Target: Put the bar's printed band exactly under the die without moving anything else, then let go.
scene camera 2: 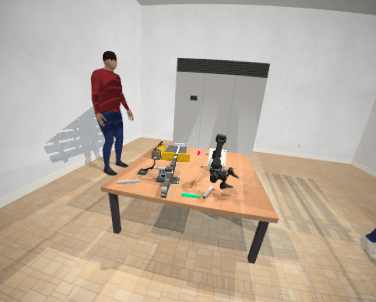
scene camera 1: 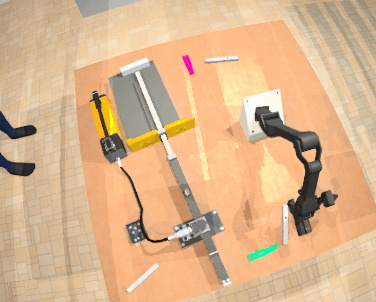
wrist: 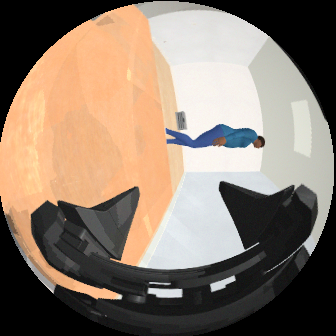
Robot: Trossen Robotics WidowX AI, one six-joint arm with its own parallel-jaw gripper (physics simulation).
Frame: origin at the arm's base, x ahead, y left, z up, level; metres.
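Seen in the pictures: gripper, fingertip midpoint: (scene camera 2: 236, 182) (wrist: 180, 187); arm's base, origin of the base link: (scene camera 1: 261, 113).
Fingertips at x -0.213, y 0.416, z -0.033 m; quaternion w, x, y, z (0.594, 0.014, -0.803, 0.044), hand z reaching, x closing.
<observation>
Offsets run from my fingertips to a thing's top centre. "pt": to the spot under its first point. Level surfaces: height alone.
A long dark grey bar (scene camera 1: 183, 181) (scene camera 2: 166, 189) runs diagonally on the table, through the metal press block {dx +0.585, dy +0.000, dz +0.017 m} (scene camera 1: 202, 227) with the hose. A thin pale line crosses the bar below the block in scene camera 1; I cannot tell if it is the printed band. The die is too small to make out in the block. A pale strip (scene camera 1: 148, 100) continues from the bar's upper end over a grey plate. My gripper (scene camera 1: 320, 216) (scene camera 2: 233, 181) (wrist: 180, 187) is open and empty, above the table's right front part, well right of the bar. The bar does not show in the wrist view.
A yellow pump {pt dx +0.902, dy -0.523, dz +0.022 m} (scene camera 1: 103, 120) feeds the black hose {pt dx +0.797, dy -0.167, dz -0.095 m} (scene camera 1: 139, 200). A yellow wall (scene camera 1: 140, 143) crosses the grey plate {dz -0.056 m} (scene camera 1: 120, 100). A silver piece {dx +0.198, dy +0.056, dz -0.086 m} (scene camera 1: 285, 231) and green piece {dx +0.316, dy +0.151, dz -0.094 m} (scene camera 1: 263, 252) lie near my gripper. A magenta piece {dx +0.470, dy -0.834, dz -0.094 m} (scene camera 1: 188, 65), another silver piece {dx +0.290, dy -0.833, dz -0.086 m} (scene camera 1: 221, 59) and a pale strip {dx +0.831, dy +0.172, dz -0.086 m} (scene camera 1: 142, 278) lie farther off.
</observation>
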